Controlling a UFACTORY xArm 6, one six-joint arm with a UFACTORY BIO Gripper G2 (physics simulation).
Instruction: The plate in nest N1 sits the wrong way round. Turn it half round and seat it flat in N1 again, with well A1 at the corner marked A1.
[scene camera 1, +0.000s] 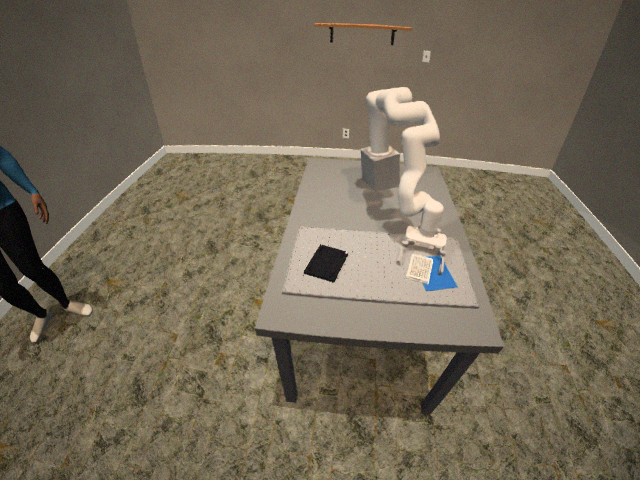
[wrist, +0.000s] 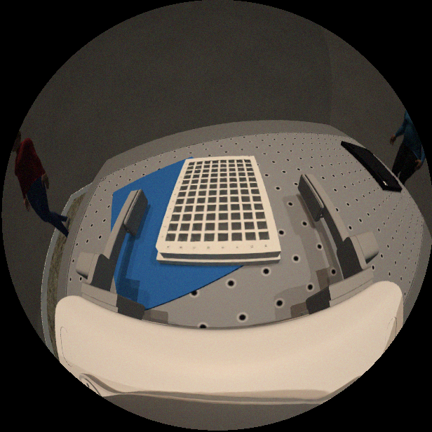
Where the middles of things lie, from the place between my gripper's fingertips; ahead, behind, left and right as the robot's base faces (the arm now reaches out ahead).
Labels:
I see the blue sheet (wrist: 138, 276) 60 mm to the left of my hand and 20 mm below it. Round my hand: black nest (scene camera 1: 323, 263): 350 mm to the right, 20 mm ahead, 10 mm below.

